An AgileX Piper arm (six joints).
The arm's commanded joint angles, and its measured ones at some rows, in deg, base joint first. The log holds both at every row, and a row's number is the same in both.
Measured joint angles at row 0:
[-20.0, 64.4, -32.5, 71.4, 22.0, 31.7]
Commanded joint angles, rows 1 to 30:
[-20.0, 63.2, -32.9, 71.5, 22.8, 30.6]
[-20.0, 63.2, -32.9, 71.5, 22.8, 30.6]
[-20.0, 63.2, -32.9, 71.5, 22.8, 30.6]
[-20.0, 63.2, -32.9, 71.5, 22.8, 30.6]
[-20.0, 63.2, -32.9, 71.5, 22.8, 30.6]
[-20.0, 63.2, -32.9, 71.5, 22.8, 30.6]
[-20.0, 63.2, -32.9, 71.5, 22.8, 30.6]
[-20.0, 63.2, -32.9, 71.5, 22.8, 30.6]
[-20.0, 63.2, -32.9, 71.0, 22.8, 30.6]
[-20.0, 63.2, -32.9, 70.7, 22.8, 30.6]
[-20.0, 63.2, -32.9, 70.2, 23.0, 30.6]
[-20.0, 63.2, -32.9, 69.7, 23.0, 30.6]
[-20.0, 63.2, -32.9, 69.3, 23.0, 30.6]
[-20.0, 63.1, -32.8, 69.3, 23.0, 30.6]
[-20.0, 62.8, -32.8, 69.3, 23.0, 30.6]
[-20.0, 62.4, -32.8, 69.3, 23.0, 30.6]
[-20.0, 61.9, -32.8, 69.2, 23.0, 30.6]
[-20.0, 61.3, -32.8, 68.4, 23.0, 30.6]
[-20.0, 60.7, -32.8, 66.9, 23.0, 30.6]
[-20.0, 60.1, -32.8, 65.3, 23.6, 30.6]
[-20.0, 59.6, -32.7, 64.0, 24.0, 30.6]
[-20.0, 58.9, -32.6, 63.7, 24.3, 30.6]
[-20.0, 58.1, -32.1, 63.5, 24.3, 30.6]
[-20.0, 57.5, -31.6, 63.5, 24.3, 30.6]
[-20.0, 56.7, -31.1, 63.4, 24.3, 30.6]
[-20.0, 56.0, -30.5, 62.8, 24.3, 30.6]
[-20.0, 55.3, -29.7, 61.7, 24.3, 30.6]
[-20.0, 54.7, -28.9, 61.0, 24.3, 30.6]
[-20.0, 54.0, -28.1, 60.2, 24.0, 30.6]
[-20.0, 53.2, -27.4, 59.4, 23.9, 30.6]
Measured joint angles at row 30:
[-20.0, 56.2, -29.7, 62.6, 24.5, 31.7]
